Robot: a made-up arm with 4 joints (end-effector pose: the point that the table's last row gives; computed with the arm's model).
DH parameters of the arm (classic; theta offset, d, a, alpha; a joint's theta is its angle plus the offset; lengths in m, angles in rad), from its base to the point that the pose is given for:
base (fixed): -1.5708 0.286 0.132 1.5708
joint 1: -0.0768 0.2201 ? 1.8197
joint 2: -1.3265 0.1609 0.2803 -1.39
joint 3: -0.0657 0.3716 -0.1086 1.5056
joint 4: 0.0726 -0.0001 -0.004 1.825
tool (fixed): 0.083 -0.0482 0 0
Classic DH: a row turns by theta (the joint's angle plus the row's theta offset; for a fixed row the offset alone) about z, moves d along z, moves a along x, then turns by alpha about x.
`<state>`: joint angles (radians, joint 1 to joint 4).
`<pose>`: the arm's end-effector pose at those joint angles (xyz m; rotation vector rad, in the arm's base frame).
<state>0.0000 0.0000 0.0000 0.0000</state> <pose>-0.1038 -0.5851 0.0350 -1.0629 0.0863 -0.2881</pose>
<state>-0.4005 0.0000 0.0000 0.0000</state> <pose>-0.1038 -0.4514 -0.1218 -0.6654 0.1378 -0.2576</pose>
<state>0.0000 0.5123 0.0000 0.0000</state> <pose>-0.3198 -0.5538 -0.0176 -0.9107 0.3998 -0.6998</pose>
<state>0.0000 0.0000 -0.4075 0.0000</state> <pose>-0.1085 -0.5988 0.0798 -1.0323 0.3680 0.0327</pose>
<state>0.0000 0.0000 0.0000 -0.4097</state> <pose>-0.0854 -0.5889 0.0382 -1.1265 -0.2090 0.0196</pose>
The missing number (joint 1, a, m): 0.0321
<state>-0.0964 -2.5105 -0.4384 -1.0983</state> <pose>-0.0052 0.2765 0.1951 0.4486 1.2546 -2.3590</pose>
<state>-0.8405 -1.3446 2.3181 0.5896</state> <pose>0.3574 0.1054 0.2685 1.4398 -0.8489 -1.1663</pose>
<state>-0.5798 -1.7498 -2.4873 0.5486</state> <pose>0.2445 0.1524 0.4583 2.6981 -0.5446 -1.3524</pose>
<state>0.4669 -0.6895 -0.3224 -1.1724</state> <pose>0.1834 -0.4513 0.2871 -1.2825 -0.5608 1.7000</pose>
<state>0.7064 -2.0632 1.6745 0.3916</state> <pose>0.1584 -0.0167 -0.1456 -0.2853 -0.9793 0.7283</pose>
